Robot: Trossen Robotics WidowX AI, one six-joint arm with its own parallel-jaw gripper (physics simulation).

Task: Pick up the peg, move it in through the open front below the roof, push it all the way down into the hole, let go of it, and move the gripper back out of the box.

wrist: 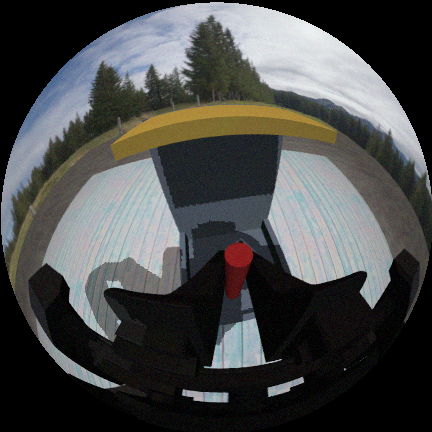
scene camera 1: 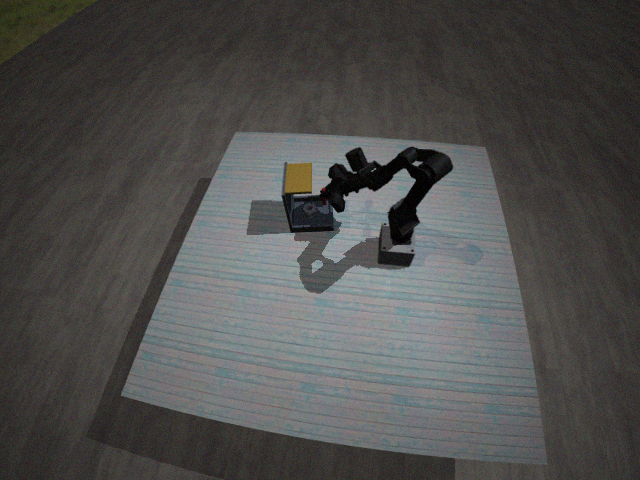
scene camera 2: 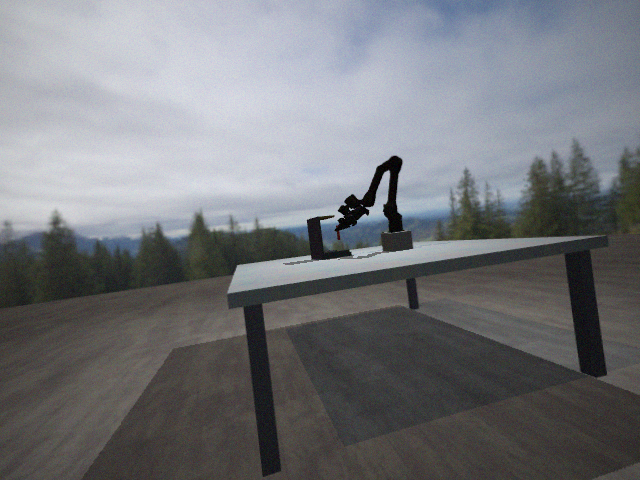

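Seen in the pictures: gripper, fingertip midpoint: point(wrist: 234, 255) point(scene camera 1: 320, 194) point(scene camera 2: 335, 230); arm's base, origin of the base link: point(scene camera 1: 400, 236) point(scene camera 2: 396, 231).
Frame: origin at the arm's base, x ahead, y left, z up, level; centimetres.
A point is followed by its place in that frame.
Note:
The red peg point(scene camera 1: 323, 194) point(scene camera 2: 338, 235) @[z 1.7, x 27.2, y -15.0 cm] point(wrist: 238, 256) @[z 7.2, x 26.8, y -15.5 cm] is held roughly upright between the fingertips of my gripper point(scene camera 1: 325, 196) @[z 4.4, x 28.3, y -15.7 cm] point(scene camera 2: 338, 227) @[z 4.4, x 28.3, y -15.7 cm] point(wrist: 234, 255) @[z 4.4, x 28.3, y -15.7 cm], which is shut on it. The peg hangs above the front part of the box floor, its lower end clear of the floor, just outside the front edge of the yellow roof point(scene camera 1: 298, 178) @[z 12.6, x 35.4, y -15.8 cm] point(scene camera 2: 326, 217) @[z 11.7, x 35.2, y -9.7 cm] point(wrist: 225, 125) @[z 12.1, x 30.8, y -15.7 cm]. The light block with the hole point(scene camera 1: 310, 208) @[z -7.1, x 33.0, y -18.2 cm] sits on the dark box floor point(scene camera 1: 309, 222) @[z -9.1, x 33.3, y -12.6 cm], farther in than the peg. In the wrist view the hole is hidden behind the peg and fingers.
The box's tall back wall point(scene camera 2: 315, 238) @[z 1.5, x 40.8, y -14.8 cm] point(wrist: 220, 170) @[z 4.2, x 39.9, y -16.2 cm] rises beyond the peg and carries the roof. Low rims edge the box floor. The arm's base point(scene camera 1: 396, 253) @[z -1.3, x 2.0, y 6.1 cm] point(scene camera 2: 397, 241) @[z -5.0, x 4.3, y 5.8 cm] stands on the table point(scene camera 1: 336, 351) @[z -9.8, x 22.3, y 36.9 cm] point(scene camera 2: 439, 265) @[z -11.3, x 29.8, y 62.0 cm] in front of the box's open side.

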